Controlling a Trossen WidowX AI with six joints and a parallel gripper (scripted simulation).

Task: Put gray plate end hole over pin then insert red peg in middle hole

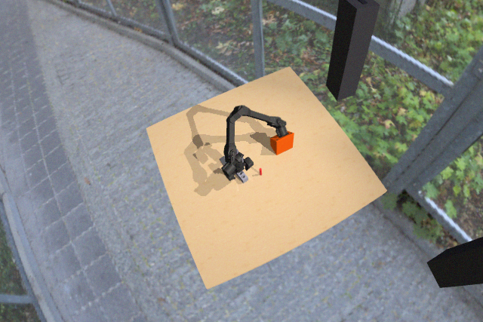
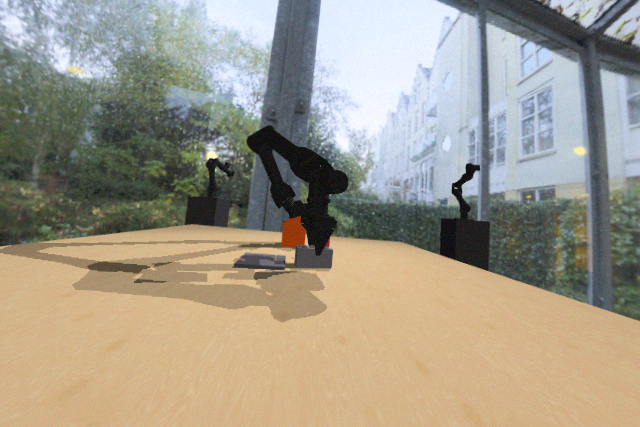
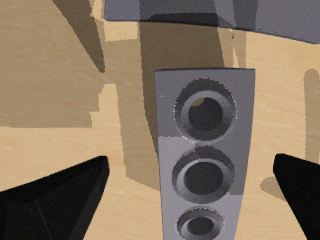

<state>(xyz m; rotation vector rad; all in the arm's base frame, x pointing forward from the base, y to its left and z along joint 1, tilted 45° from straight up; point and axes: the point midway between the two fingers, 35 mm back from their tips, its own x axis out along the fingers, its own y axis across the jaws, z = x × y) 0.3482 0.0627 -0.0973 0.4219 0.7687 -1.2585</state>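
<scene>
Now: the gray plate right at my gripper tip. From my gripper tip the other things lie so: dark flat base 10 mm ahead, 120 mm to the right, 30 mm below; red peg 130 mm behind, 30 mm to the left.
</scene>
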